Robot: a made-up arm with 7 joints. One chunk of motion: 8 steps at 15 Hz.
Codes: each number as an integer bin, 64 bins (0 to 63) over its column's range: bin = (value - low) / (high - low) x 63, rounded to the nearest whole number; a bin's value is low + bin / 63 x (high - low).
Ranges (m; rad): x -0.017..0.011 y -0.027..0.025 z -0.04..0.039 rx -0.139..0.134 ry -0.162..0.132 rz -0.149..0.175
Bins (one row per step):
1: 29 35 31 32 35 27
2: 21 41 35 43 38 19
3: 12 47 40 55 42 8
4: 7 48 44 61 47 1
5: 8 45 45 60 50 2
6: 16 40 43 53 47 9
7: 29 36 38 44 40 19
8: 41 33 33 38 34 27
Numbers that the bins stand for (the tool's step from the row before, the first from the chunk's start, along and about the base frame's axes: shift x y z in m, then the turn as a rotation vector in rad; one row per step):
1: -0.00411 0.00189 -0.00113 -0.00033 0.00133 -0.01014
2: -0.00767 0.00684 0.00389 0.04733 0.01533 -0.05129
3: -0.01167 0.01179 0.01016 0.09933 0.03400 -0.10786
4: -0.01389 0.01262 0.01517 0.12533 0.05733 -0.14386
5: -0.01344 0.01014 0.01643 0.12100 0.07133 -0.13871
6: -0.00989 0.00602 0.01392 0.09067 0.05733 -0.10271
7: -0.00411 0.00271 0.00765 0.05167 0.02467 -0.05129
8: 0.00122 0.00024 0.00138 0.02567 -0.00333 -0.01014

